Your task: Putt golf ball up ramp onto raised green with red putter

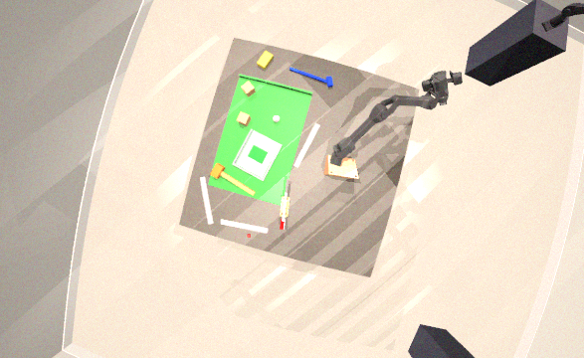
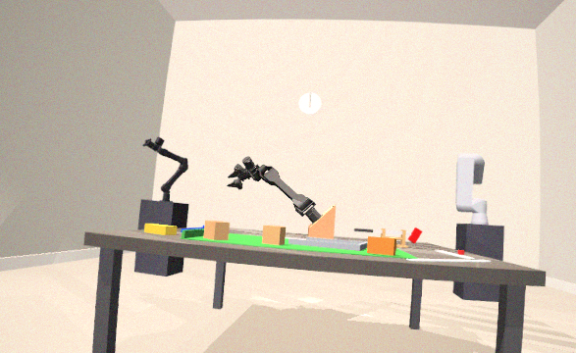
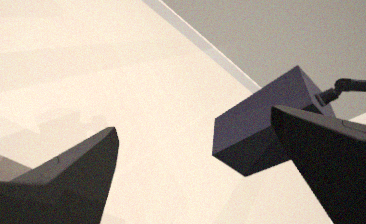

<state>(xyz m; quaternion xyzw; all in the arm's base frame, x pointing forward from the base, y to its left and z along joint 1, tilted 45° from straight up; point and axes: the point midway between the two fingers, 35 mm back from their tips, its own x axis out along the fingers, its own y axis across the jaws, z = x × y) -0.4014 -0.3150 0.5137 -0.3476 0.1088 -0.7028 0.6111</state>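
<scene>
Now: the red putter 58 cm ahead of my gripper tip, 95 cm to the left of it and 23 cm below it. The rest, counted from my gripper tip: blue putter (66 cm ahead, 12 cm to the left, 27 cm below); then yellow block (99 cm ahead, 11 cm to the left, 27 cm below); then white golf ball (79 cm ahead, 47 cm to the left, 26 cm below).
</scene>
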